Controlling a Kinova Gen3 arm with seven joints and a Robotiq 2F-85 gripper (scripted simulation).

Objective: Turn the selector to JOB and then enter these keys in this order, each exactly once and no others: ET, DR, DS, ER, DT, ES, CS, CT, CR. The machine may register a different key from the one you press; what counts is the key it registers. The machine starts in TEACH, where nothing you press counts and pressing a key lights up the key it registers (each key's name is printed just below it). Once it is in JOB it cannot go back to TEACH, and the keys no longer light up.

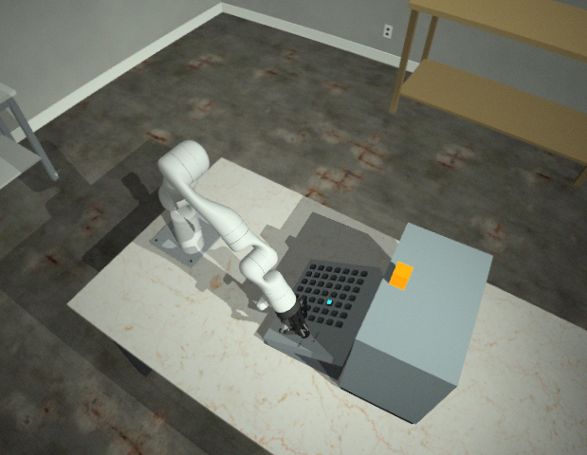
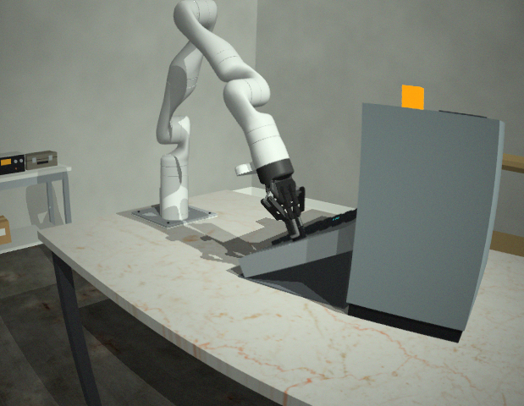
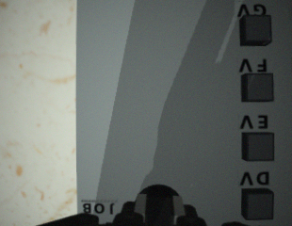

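My gripper is now 10 mm short of the black selector knob and 10 mm above it. The rest, counted from my hand: sloped grey keypad (110 mm to the left, 60 mm below, 20 mm ahead).
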